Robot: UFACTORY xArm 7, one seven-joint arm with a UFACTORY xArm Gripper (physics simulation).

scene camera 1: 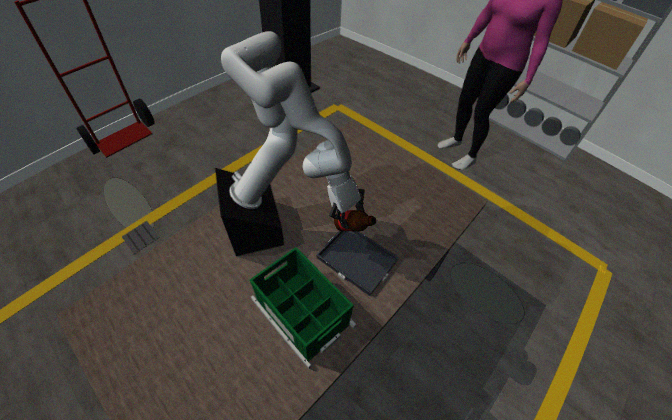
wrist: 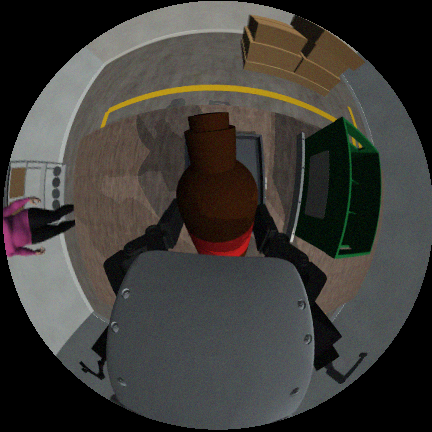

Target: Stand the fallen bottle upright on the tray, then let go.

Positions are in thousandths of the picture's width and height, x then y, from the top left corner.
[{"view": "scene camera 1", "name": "gripper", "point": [528,527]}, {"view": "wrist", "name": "gripper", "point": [506,490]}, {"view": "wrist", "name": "brown bottle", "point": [501,453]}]
